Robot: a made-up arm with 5 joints.
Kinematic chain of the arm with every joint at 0, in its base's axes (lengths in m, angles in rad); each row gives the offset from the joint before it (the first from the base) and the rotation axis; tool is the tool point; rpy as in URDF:
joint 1: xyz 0 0 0.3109 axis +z
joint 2: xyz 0 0 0 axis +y
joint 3: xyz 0.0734 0 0.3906 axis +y
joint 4: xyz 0.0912 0 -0.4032 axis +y
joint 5: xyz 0.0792 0 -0.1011 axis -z
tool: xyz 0 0 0 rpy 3.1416 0 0
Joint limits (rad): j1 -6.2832..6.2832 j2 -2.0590..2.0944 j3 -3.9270..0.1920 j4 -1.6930..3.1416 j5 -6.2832..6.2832
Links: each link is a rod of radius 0.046 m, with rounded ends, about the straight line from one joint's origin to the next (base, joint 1, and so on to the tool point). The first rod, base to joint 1, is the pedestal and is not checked.
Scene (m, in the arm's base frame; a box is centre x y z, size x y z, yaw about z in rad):
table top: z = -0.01
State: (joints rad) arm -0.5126 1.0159 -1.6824 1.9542 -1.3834
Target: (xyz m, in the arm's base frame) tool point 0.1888 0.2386 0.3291
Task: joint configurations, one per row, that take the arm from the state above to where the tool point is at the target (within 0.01 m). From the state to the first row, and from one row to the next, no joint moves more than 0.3 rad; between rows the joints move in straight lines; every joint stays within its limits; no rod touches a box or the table.
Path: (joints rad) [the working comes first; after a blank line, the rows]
Joints at the target: 0.9014 0.2016 -0.7089 2.4121 -1.3834
Straight joint move there: clear.

1: -0.2298 0.8530 -1.4877 2.0458 -1.3834
2: 0.0530 0.6902 -1.2930 2.1374 -1.3834
3: 0.3358 0.5273 -1.0983 2.2290 -1.3834
4: 0.6186 0.3645 -0.9036 2.3206 -1.3834
5: 0.9014 0.2016 -0.7089 2.4121 -1.3834

